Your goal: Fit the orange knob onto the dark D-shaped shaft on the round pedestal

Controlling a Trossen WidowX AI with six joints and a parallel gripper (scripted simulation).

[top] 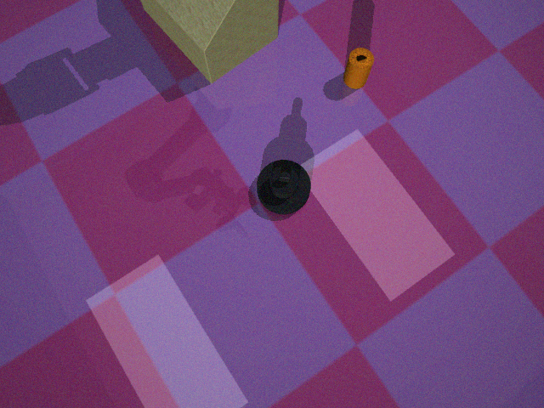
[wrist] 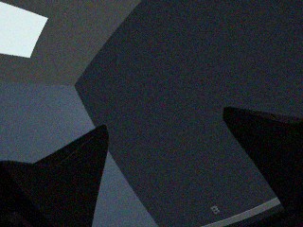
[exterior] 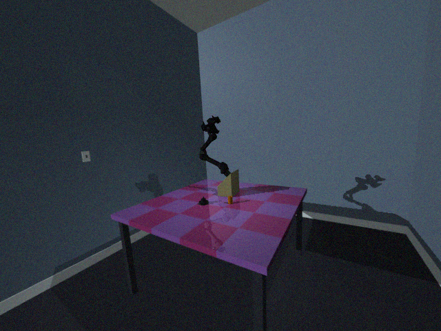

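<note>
The orange knob lies 40 mm ahead of my gripper tip, 220 mm to the left of it and 710 mm below it. The rest, counted from my gripper tip: dark round pedestal: 140 mm ahead, 710 mm below.
</note>
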